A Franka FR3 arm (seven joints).
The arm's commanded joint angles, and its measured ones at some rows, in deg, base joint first. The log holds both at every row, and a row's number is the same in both.
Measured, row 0:
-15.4, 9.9, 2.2, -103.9, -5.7, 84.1, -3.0
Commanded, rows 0 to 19:
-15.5, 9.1, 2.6, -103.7, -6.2, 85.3, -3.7
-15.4, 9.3, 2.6, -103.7, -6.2, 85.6, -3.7
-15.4, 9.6, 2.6, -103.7, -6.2, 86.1, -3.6
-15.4, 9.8, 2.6, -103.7, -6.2, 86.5, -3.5
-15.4, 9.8, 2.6, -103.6, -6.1, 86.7, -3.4
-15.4, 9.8, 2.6, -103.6, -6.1, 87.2, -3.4
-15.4, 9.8, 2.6, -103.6, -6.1, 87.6, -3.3
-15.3, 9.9, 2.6, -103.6, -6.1, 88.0, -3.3
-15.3, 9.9, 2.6, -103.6, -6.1, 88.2, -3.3
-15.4, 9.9, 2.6, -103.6, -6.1, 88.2, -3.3
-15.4, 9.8, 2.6, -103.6, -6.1, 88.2, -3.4
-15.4, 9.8, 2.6, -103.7, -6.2, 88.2, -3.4
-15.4, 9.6, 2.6, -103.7, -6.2, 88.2, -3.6
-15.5, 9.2, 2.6, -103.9, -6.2, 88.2, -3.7
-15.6, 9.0, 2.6, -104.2, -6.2, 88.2, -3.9
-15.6, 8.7, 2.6, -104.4, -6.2, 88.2, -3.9
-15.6, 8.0, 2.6, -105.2, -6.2, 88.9, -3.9
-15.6, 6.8, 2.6, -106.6, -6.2, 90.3, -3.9
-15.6, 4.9, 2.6, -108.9, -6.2, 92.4, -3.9
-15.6, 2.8, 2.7, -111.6, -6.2, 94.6, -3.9
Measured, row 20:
-15.4, 9.8, 2.4, -104.6, -5.7, 89.8, -3.0
